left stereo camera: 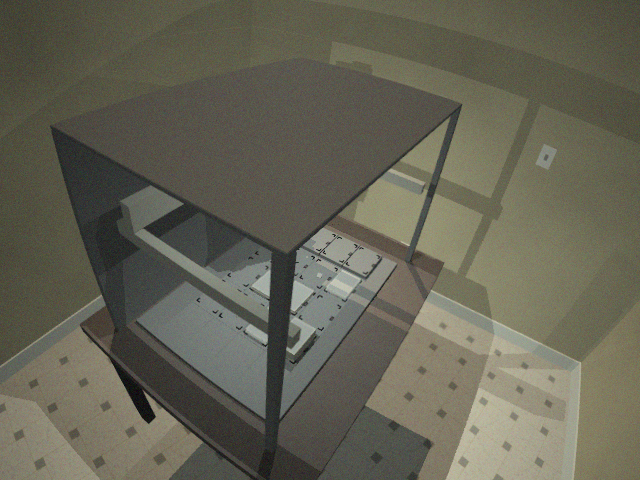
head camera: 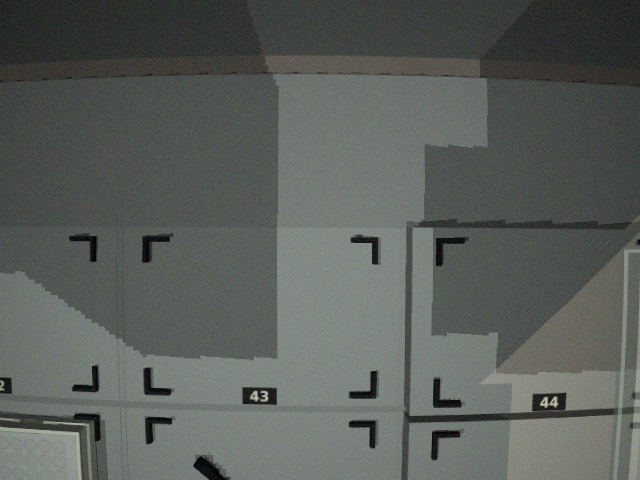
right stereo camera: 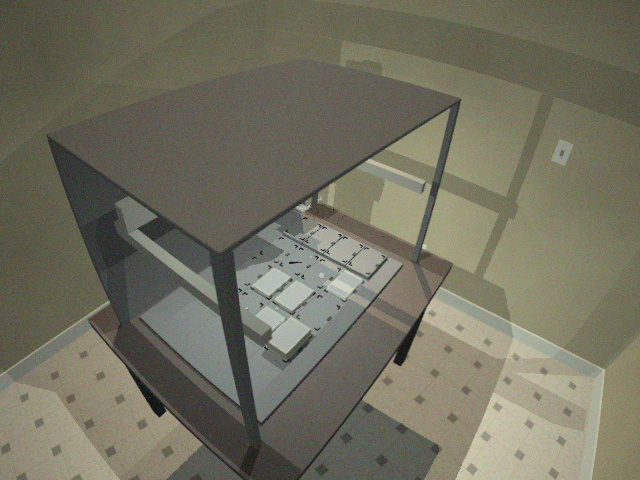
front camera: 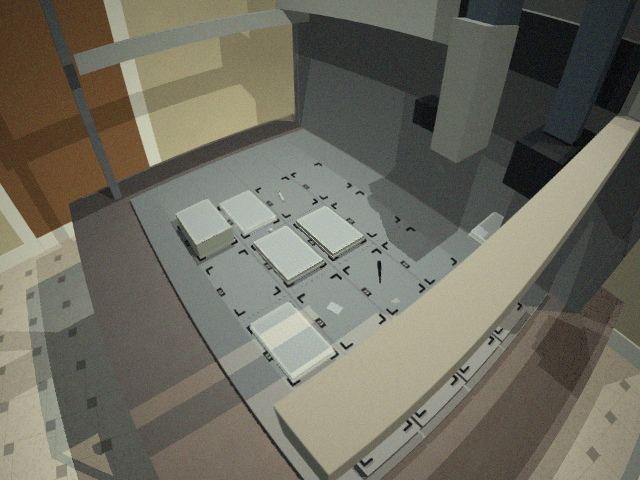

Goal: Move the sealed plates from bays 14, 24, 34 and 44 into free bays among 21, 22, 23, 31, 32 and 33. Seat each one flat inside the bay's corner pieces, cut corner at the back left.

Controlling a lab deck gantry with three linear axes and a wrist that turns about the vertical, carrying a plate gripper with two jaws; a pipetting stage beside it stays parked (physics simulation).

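Places are measured from the robot's base along level axes (x ahead, y left, z up), in metres.
Pixels of known places: robot's base, origin of its link: point(left stereo camera: 293, 362) point(right stereo camera: 286, 361) point(front camera: 179, 227).
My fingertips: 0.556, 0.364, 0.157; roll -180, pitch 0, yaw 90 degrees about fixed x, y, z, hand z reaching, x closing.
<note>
Ahead of a thing's pixels: the offset from my fingertips to its middle, as dx, dy, dz. "*": to the spot under its first point.
A sealed plate @[+0.000, +0.000, +0.000] point(front camera: 486, 227) point(head camera: 631, 361) hangs raised near bay 44, partly behind the front beam. The black gripper body point(front camera: 532, 160) is above it; the jaws are hidden, but the raised plate shows them shut on it. The visible left part of bay 44 is bare in the head view. In the front view, plates lie in bay 21 @[* -0.485, -0.213, -0.142] point(front camera: 248, 210), bay 22 @[* -0.320, -0.216, -0.142] point(front camera: 288, 253) and bay 32 @[* -0.323, -0.109, -0.142] point(front camera: 330, 229). Bays 23, 31 and 33 hold no plate. The pads of bay 14 @[* +0.006, -0.328, -0.142] point(right stereo camera: 369, 260), bay 24 @[* +0.011, -0.199, -0.142] point(right stereo camera: 343, 246) and bay 34 @[* +0.008, -0.084, -0.142] point(right stereo camera: 320, 235) are bare.
A tall box @[-0.492, -0.321, -0.136] point(front camera: 204, 224) stands in bay 11 and a pale plate @[-0.164, -0.321, -0.149] point(front camera: 292, 341) in bay 13. A black pen-like thing @[-0.182, -0.102, -0.154] point(front camera: 379, 271) lies in bay 33, a white scrap @[-0.173, -0.222, -0.156] point(front camera: 334, 308) in bay 23 and a small pale piece @[-0.500, -0.117, -0.154] point(front camera: 281, 195) in bay 31. The parked pipetting stage point(front camera: 473, 87) hangs at the back.
</note>
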